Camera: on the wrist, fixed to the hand. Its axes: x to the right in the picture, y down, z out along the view.
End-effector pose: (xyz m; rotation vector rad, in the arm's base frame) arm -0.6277 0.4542 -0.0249 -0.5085 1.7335 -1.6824
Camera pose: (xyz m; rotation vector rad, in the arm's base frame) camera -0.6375 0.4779 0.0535 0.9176 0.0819 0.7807
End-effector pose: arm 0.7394 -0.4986 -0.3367 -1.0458 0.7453 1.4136
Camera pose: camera 0.8163 -0.5169 -0.3129 -1.2979 -0.6065 -1.6384
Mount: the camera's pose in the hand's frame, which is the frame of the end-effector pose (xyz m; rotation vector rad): -0.0240 -0.0763 -0.0203 -0.1067 1.0120 -2.9242
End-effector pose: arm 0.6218 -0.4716 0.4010 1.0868 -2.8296 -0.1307
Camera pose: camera 0.6927 -0.5128 0.4104 2.4156 0.9013 0.0887
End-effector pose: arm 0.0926 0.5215 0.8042 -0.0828 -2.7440 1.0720
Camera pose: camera 0.1216 0.4759 0.8666 1.7128 -0.0641 -0.2833
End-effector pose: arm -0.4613 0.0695 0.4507 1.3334 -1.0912 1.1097
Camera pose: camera -0.3907 0.0939 0.4157 0.6289 1.5391 -0.7227
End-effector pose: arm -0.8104 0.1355 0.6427 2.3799 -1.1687 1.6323
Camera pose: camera -0.7856 0.2121 0.6607 0.4553 1.5931 0.5362
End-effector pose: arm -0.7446 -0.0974 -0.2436 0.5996 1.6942 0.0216
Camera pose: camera -0.7897 -0.1665 -0.2430 1.9892 -1.2974 1.3270
